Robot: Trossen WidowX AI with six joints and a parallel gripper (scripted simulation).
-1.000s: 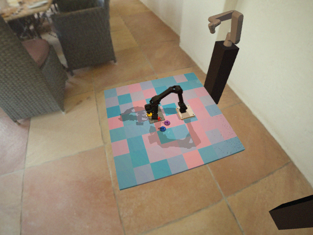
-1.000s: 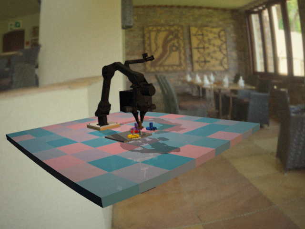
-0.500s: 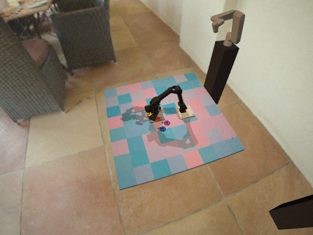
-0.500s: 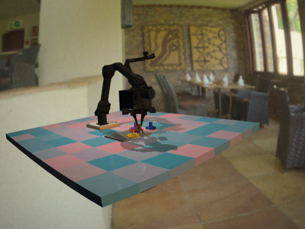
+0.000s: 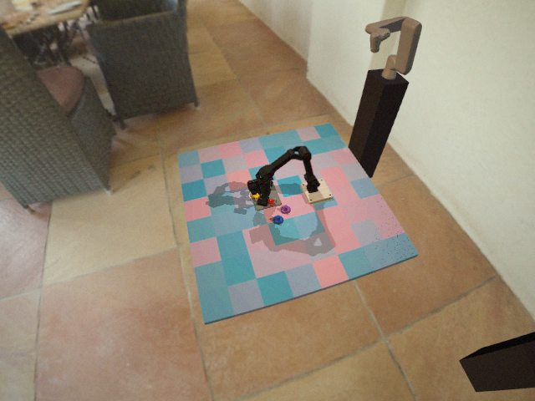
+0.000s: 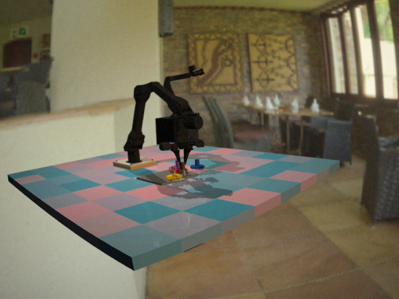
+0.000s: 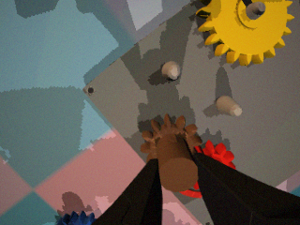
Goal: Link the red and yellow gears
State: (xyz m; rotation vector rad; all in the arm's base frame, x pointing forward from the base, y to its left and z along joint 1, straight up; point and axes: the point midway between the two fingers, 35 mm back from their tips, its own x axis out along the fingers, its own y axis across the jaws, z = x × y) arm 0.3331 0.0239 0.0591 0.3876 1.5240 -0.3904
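The red gear lies 40 mm behind my gripper tip, 10 mm to the right of it and 30 mm below it. Also, from my gripper tip: purple gear: 110 mm behind, 70 mm to the left, 30 mm below; yellow gear: 40 mm ahead, 90 mm to the right, 30 mm below; white arrow: 80 mm ahead, 100 mm to the right, 40 mm below.
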